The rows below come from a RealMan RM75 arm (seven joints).
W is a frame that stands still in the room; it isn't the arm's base.
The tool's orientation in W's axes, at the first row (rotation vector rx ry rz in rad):
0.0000, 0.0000, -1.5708
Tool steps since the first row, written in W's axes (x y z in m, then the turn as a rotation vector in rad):
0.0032, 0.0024, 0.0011, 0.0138, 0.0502, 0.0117
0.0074, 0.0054, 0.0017, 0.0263, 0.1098, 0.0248
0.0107, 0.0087, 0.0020, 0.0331, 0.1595, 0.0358
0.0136, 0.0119, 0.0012, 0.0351, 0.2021, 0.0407
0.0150, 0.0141, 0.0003, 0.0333, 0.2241, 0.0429
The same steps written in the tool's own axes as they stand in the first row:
-0.0024, 0.0032, 0.0011, -0.0502, 0.0138, 0.0117
-0.0054, 0.0074, 0.0017, -0.1098, 0.0263, 0.0248
-0.0087, 0.0107, 0.0020, -0.1595, 0.0331, 0.0358
-0.0119, 0.0136, 0.0012, -0.2021, 0.0351, 0.0407
-0.0141, 0.0150, 0.0003, -0.2241, 0.0333, 0.0429

